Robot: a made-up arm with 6 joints. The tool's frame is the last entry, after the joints.
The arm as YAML. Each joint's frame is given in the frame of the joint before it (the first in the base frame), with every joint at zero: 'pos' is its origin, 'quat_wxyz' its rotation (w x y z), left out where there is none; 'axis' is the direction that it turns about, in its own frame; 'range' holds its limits. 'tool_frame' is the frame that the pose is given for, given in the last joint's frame.
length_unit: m
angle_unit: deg
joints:
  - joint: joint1
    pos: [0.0, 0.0, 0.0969]
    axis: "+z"
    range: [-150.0, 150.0]
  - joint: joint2
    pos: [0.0, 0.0, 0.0]
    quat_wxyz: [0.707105, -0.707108, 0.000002, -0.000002]
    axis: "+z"
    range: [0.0, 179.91]
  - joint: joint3
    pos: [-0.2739, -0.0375, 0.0]
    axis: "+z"
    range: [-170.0, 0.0]
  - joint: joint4
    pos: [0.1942, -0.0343, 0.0]
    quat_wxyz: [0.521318, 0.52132, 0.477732, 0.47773]
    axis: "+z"
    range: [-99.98, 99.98]
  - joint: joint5
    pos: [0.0, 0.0, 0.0]
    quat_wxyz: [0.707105, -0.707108, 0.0, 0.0]
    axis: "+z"
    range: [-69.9, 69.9]
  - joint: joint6
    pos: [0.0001, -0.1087, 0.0]
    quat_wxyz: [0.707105, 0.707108, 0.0, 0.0]
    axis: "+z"
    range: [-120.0, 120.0]
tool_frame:
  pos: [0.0, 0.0, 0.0]
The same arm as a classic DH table. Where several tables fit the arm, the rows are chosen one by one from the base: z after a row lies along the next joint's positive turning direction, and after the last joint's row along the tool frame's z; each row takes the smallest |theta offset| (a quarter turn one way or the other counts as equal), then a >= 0, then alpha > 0; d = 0 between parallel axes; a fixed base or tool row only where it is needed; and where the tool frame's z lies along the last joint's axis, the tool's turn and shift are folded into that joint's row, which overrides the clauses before.
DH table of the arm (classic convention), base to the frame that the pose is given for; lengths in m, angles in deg. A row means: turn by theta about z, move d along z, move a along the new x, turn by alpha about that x. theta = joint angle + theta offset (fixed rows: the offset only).
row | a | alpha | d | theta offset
joint1 | 0 | -90 | 0.0969 | 0
joint2 | -0.2765 | 0 | 0 | 7.8
joint3 | -0.0173 | 90 | 0 | 77.21
joint4 | 0 | -90 | 0.1964 | 0
joint5 | 0.0001 | 90 | 0 | 0
joint6 | 0 | 0 | 0.1087 | 0
Joint limits (deg, base to tool): -150..150 0..179.91 -170..0 -99.98..99.98 -69.9..69.9 -120..120

